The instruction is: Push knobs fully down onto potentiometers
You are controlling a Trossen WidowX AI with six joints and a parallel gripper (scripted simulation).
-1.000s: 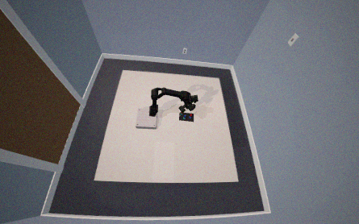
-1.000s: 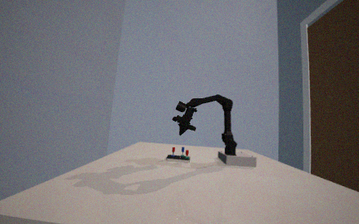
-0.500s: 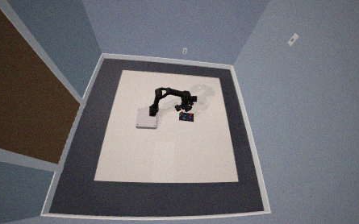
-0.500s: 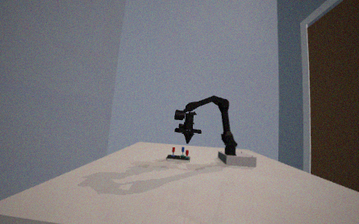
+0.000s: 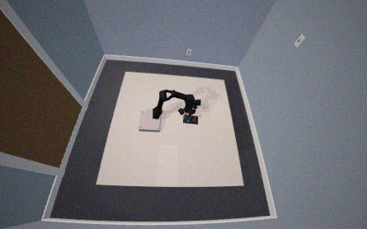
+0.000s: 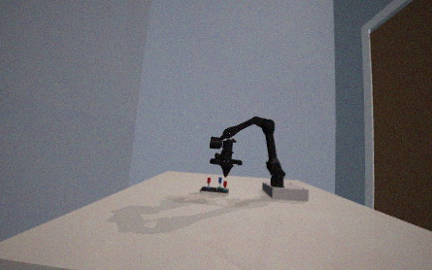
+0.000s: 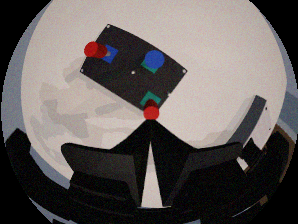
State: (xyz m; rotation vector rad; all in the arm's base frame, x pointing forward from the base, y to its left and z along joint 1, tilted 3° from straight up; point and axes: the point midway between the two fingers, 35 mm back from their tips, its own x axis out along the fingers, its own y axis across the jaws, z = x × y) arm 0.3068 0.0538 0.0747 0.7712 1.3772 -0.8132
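Right now my gripper tip is 40 mm above the red knob. Also, from my gripper tip: blue knob (30 mm ahead, 50 mm to the right, 30 mm below).
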